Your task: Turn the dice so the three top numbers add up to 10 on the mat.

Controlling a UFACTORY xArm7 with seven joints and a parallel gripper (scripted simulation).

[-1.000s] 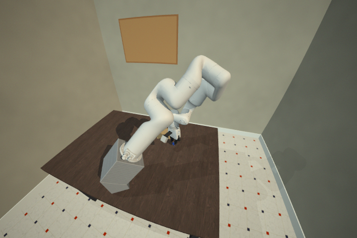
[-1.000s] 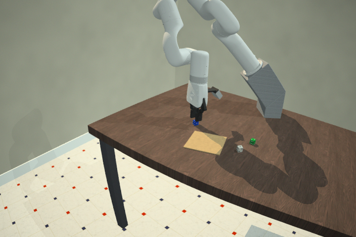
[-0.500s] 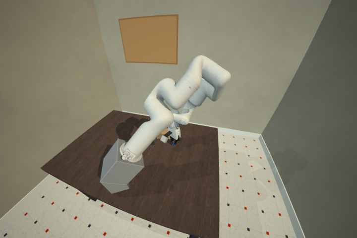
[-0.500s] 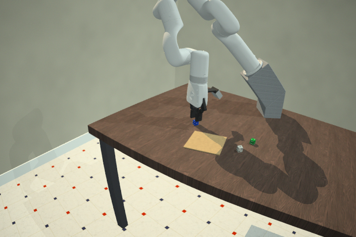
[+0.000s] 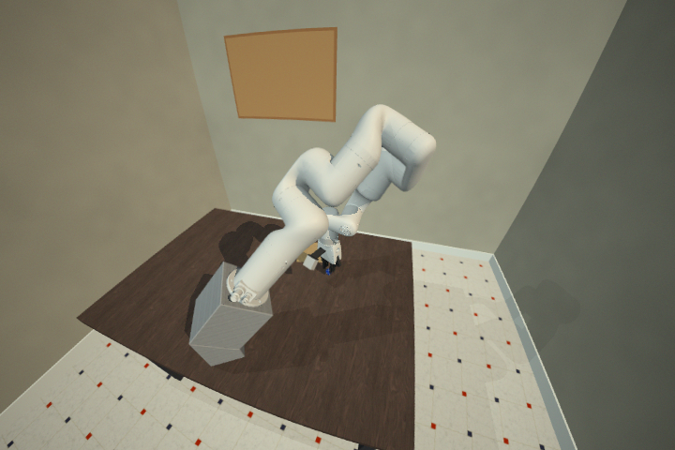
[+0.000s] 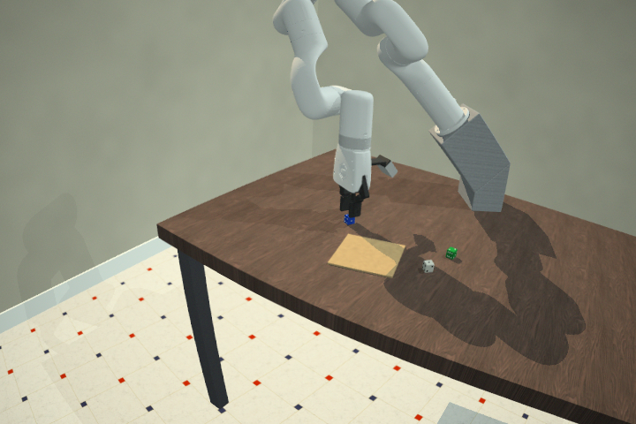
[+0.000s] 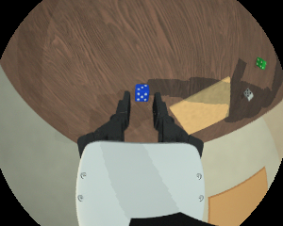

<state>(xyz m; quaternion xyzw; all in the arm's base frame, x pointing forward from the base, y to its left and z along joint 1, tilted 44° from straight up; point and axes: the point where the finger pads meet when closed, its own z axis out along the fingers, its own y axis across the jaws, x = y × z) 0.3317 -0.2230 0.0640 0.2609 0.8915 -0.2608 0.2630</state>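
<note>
Now: hand 40 mm above the blue die. Round my hand: green die: 270 mm to the left, 60 mm ahead, 40 mm below; then tan mat: 130 mm ahead, 90 mm to the left, 40 mm below; then white die: 230 mm to the left, 140 mm ahead, 40 mm below.
</note>
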